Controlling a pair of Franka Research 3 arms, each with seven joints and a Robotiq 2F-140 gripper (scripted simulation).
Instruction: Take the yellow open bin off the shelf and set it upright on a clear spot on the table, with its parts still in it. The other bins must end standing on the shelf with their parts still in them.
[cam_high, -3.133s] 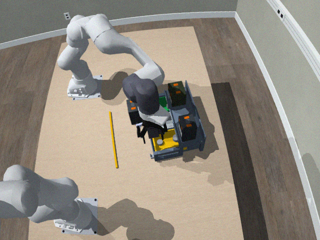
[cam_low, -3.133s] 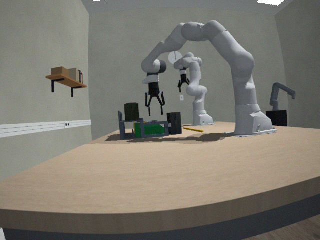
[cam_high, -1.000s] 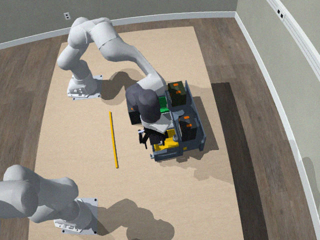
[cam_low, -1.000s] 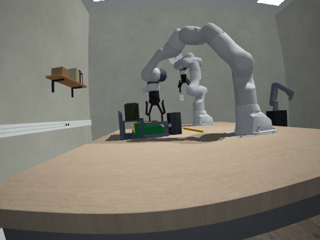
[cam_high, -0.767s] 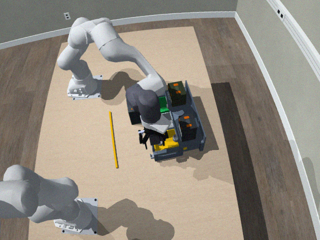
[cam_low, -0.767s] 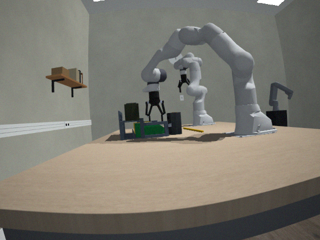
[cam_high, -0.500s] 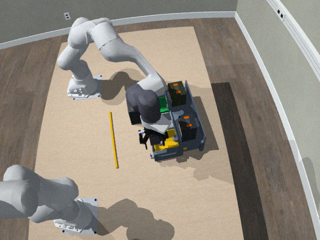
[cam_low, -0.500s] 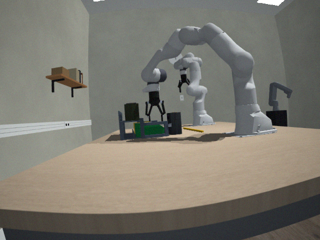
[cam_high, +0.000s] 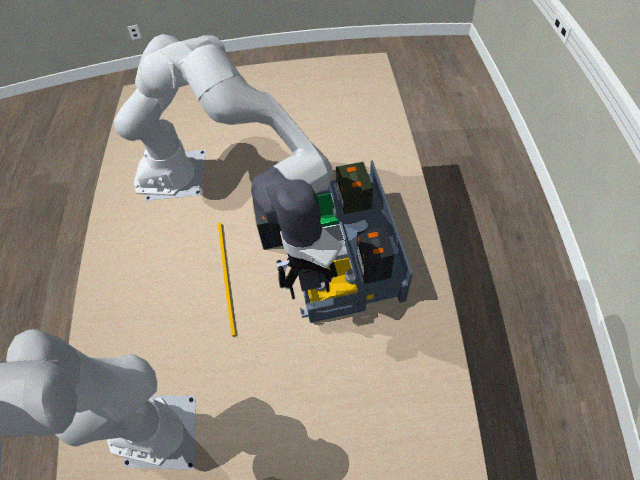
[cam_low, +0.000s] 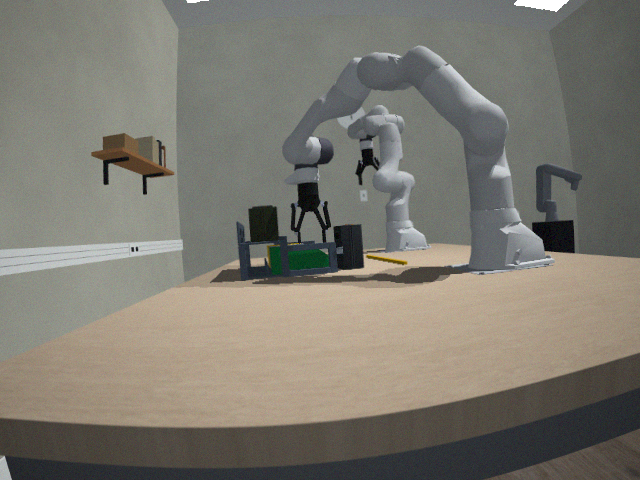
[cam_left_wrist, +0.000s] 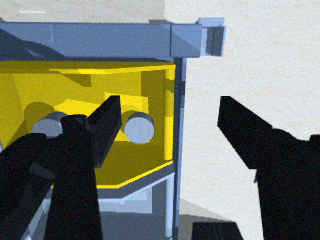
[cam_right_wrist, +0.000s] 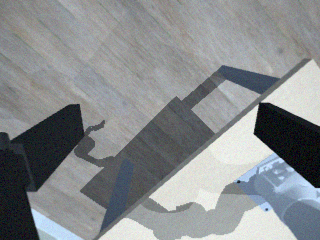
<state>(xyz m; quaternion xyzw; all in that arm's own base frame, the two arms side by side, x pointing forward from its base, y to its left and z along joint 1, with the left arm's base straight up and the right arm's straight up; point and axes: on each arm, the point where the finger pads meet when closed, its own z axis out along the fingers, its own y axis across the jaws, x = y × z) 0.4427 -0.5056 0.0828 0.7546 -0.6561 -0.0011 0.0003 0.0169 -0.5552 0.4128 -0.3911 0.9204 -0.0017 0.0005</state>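
My left hand is 8 cm short of the yellow bin, 4 cm above it and 2 cm to the right of it. Also, from my left hand: green bin 24 cm to the left, 5 cm ahead, 4 cm below; then blue-grey shelf 14 cm to the left, 9 cm ahead, 2 cm below; then grey bin 13 cm to the left, 6 cm ahead, 4 cm below.
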